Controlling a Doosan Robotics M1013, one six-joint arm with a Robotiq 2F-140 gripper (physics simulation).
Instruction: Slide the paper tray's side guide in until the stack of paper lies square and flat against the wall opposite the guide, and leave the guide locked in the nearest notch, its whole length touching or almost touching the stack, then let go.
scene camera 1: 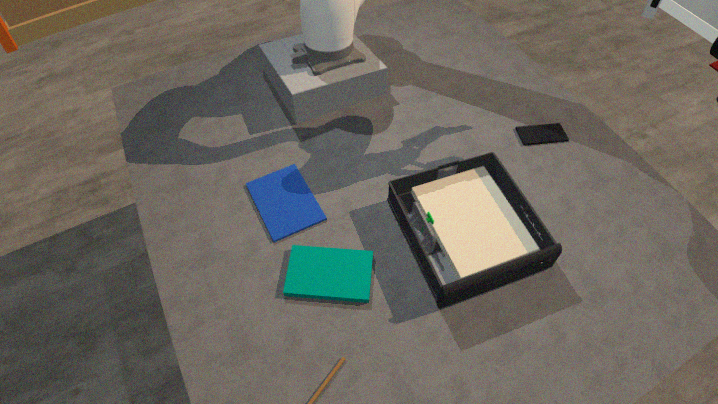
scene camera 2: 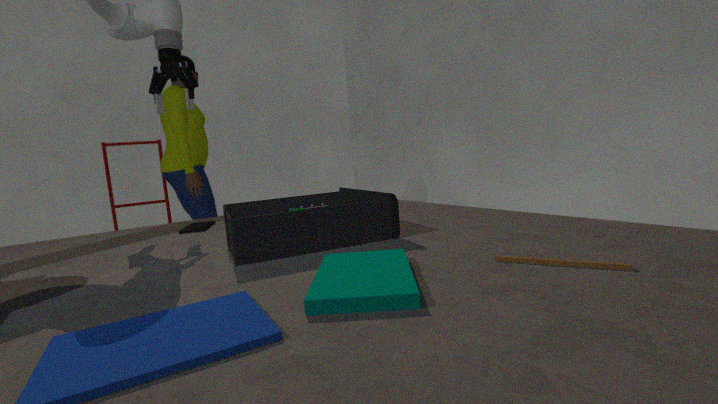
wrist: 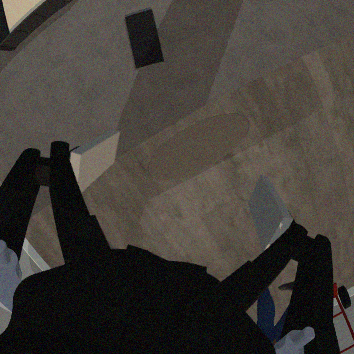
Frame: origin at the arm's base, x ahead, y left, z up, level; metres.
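Seen in the pictures: gripper, fingertip midpoint: (scene camera 1: pixel 644 4) (scene camera 2: pixel 175 111) (wrist: pixel 185 167); arm's base at its link origin: (scene camera 1: pixel 328 54).
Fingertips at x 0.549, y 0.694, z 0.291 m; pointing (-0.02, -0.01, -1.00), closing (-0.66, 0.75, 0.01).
Note:
Pixels of each thing's top centre, then the offset from my fingertips to it.
- black paper tray at its top centre: (scene camera 2: pixel 300 196) (scene camera 1: pixel 473 211) dx +0.167, dy -0.670, dz -0.296 m
- cream paper stack at its top centre: (scene camera 1: pixel 473 216) dx +0.155, dy -0.647, dz -0.348 m
- grey side guide at its top centre: (scene camera 1: pixel 428 217) dx +0.119, dy -0.766, dz -0.311 m
- small green tab at its top centre: (scene camera 2: pixel 297 208) (scene camera 1: pixel 430 216) dx +0.121, dy -0.759, dz -0.311 m
- blue slab at its top centre: (scene camera 2: pixel 160 334) (scene camera 1: pixel 284 199) dx -0.152, dy -1.030, dz -0.384 m
- green slab at its top centre: (scene camera 2: pixel 363 269) (scene camera 1: pixel 329 271) dx +0.101, dy -1.025, dz -0.374 m
- black flat block at its top centre: (wrist: pixel 143 37) (scene camera 1: pixel 542 133) (scene camera 2: pixel 197 225) dx -0.004, dy -0.247, dz -0.384 m
- wooden stick at its top centre: (scene camera 2: pixel 559 260) (scene camera 1: pixel 319 390) dx +0.337, dy -1.168, dz -0.385 m
The black paper tray (scene camera 1: pixel 502 275) (scene camera 2: pixel 311 233) (wrist: pixel 37 25) stands on the floor mat. The cream paper stack (scene camera 1: pixel 471 221) (wrist: pixel 19 9) lies inside. The grey side guide (scene camera 1: pixel 425 237) stands along the stack's left side in scene camera 1, with a small green tab (scene camera 1: pixel 429 217) (scene camera 2: pixel 297 209) at its top. A pale grey-green strip shows between the cream surface and the opposite wall; whether it is tray floor or shaded paper I cannot tell. My gripper (scene camera 2: pixel 174 106) (wrist: pixel 185 167) is open and empty, high above the mat and away from the tray. The guide's notch is hidden.
A blue slab (scene camera 1: pixel 286 202) (scene camera 2: pixel 165 341) and a green slab (scene camera 1: pixel 328 273) (scene camera 2: pixel 366 281) lie beside the tray. A black flat block (scene camera 1: pixel 542 134) (scene camera 2: pixel 197 227) (wrist: pixel 144 38) lies behind it. A wooden stick (scene camera 1: pixel 326 380) (scene camera 2: pixel 564 262) lies in front. A person (scene camera 2: pixel 183 135) stands beyond, near a red frame (scene camera 2: pixel 133 143).

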